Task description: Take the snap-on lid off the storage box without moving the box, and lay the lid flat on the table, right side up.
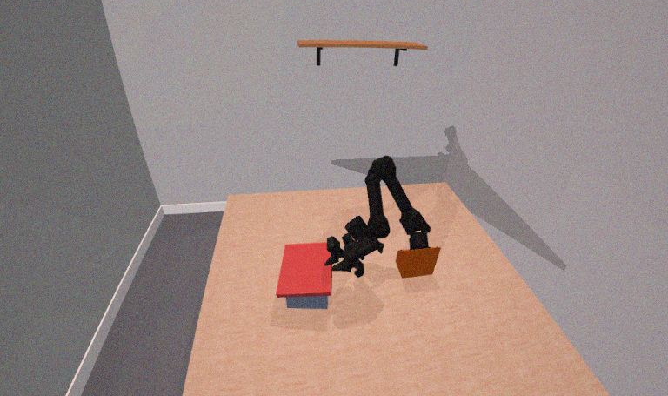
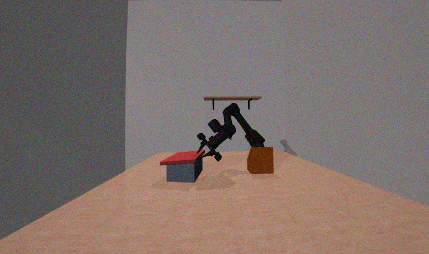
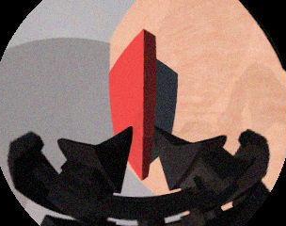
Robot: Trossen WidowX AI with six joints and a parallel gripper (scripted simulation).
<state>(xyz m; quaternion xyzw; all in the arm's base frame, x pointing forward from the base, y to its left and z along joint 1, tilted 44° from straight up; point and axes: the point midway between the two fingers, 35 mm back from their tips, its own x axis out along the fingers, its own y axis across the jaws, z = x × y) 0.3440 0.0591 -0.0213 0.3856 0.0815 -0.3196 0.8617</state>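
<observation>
Now: the red lid 80 mm ahead of my gripper tip and 10 mm to the right of it. Round my gripper tip: storage box (70 mm ahead, 60 mm below, 10 mm to the right).
</observation>
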